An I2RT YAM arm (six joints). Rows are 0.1 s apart.
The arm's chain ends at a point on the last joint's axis. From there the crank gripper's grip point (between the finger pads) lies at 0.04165 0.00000 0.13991 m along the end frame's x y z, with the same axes.
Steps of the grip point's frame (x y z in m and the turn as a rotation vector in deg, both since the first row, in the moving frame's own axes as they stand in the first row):
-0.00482, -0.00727, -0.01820, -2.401, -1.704, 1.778
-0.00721, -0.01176, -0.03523, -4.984, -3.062, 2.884
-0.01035, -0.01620, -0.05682, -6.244, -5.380, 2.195
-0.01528, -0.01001, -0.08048, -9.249, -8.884, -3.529
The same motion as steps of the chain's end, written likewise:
-0.00053, -0.01438, -0.01923, -2.401, -1.704, 1.778
0.00067, -0.02590, -0.03663, -4.984, -3.062, 2.884
0.00324, -0.03294, -0.05918, -6.244, -5.380, 2.195
0.00610, -0.03103, -0.08360, -9.249, -8.884, -3.529

